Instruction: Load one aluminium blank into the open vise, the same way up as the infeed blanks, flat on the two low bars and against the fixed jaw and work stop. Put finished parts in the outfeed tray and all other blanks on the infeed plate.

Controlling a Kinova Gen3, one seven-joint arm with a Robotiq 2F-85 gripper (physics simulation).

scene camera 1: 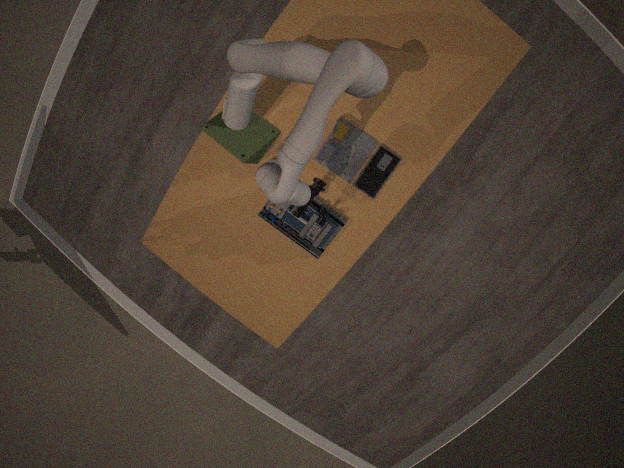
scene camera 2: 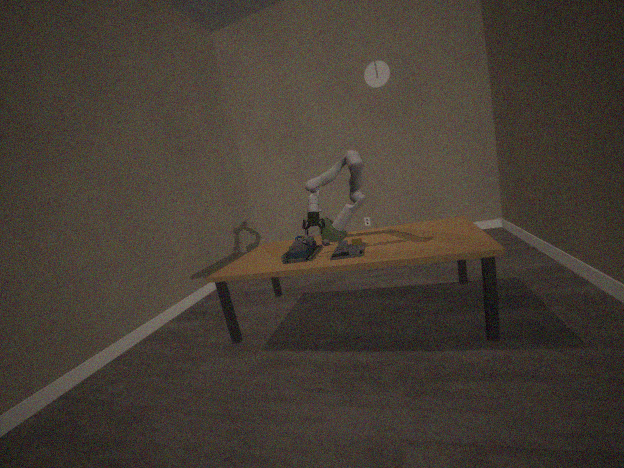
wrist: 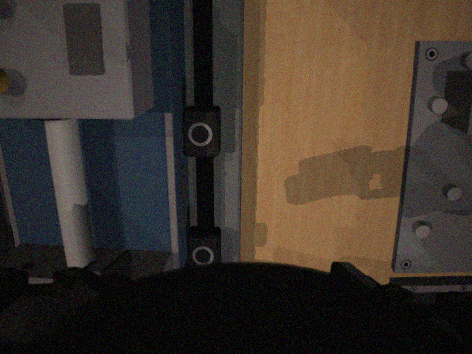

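Pixels of known places: gripper, fingertip midpoint: (scene camera 1: 314, 200) (scene camera 2: 313, 235); arm's base, link origin: (scene camera 1: 236, 121) (scene camera 2: 336, 227).
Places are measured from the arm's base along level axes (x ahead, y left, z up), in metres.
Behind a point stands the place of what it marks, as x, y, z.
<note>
The blue and grey vise (scene camera 1: 329, 232) {0.534, -0.121, -0.014} (scene camera 2: 302, 249) {0.526, -0.105, -0.007} (wrist: 140, 182) {0.399, -0.109, -0.014} stands on the wooden table. A light grey block (scene camera 1: 313, 229) {0.478, -0.140, 0.027} (wrist: 94, 91) with a darker rectangle on top sits in it. My gripper (scene camera 1: 318, 187) (scene camera 2: 313, 228) {0.416, -0.051, 0.050} is open and empty. It hangs low over the vise's edge on the side toward the infeed plate (scene camera 1: 349, 153) {0.408, 0.157, -0.066} (scene camera 2: 347, 252) {0.491, 0.163, -0.068}. The plate is grey, and I cannot make out single blanks on it. The black outfeed tray (scene camera 1: 370, 182) {0.540, 0.122, -0.068} beside it holds one grey part (scene camera 1: 384, 162) {0.531, 0.212, -0.047}. The arm hides the table behind the vise.
A small yellow piece (scene camera 1: 342, 132) {0.342, 0.200, -0.030} (scene camera 2: 357, 241) {0.352, 0.207, -0.042} sits at the infeed plate's far corner. The arm's green base plate (scene camera 1: 256, 139) {0.108, -0.009, 0.007} is behind the vise. In the wrist view a black rail (wrist: 202, 70) {0.338, -0.080, -0.054} with two clamps runs along the vise, with bare table (wrist: 333, 88) {0.347, 0.006, -0.074} to its right.
</note>
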